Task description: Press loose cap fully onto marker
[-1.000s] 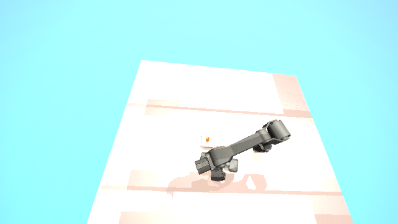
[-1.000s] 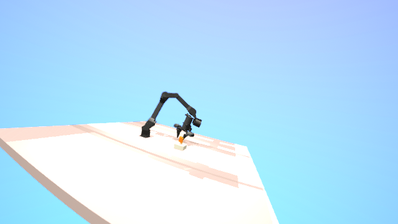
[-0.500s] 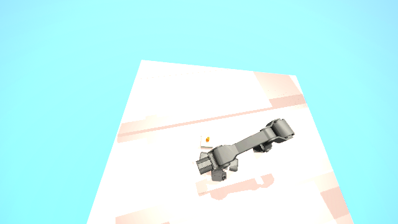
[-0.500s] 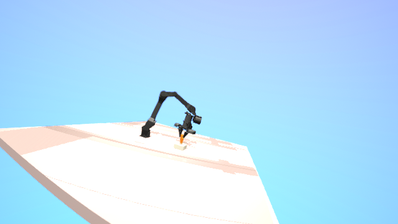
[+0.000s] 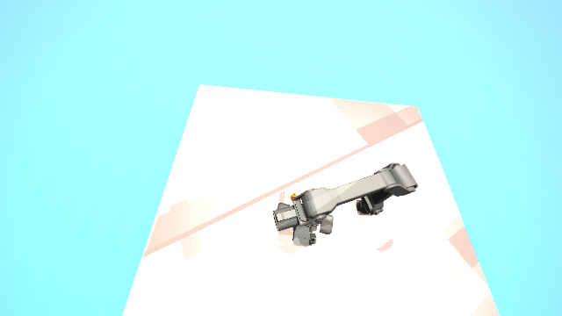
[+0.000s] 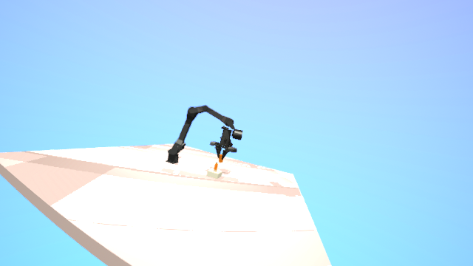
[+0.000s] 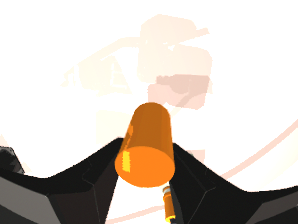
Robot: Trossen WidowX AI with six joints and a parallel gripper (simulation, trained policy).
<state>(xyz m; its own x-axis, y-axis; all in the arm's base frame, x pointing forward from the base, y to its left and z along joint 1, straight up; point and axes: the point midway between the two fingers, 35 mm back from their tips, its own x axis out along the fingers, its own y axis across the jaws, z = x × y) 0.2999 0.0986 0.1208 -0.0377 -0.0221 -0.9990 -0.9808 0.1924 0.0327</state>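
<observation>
Right now my gripper tip is 2 cm short of the holder block, 11 cm to the left of it and 7 cm above it. From my gripper tip the other things lie so: orange cap: 1 cm to the left.
</observation>
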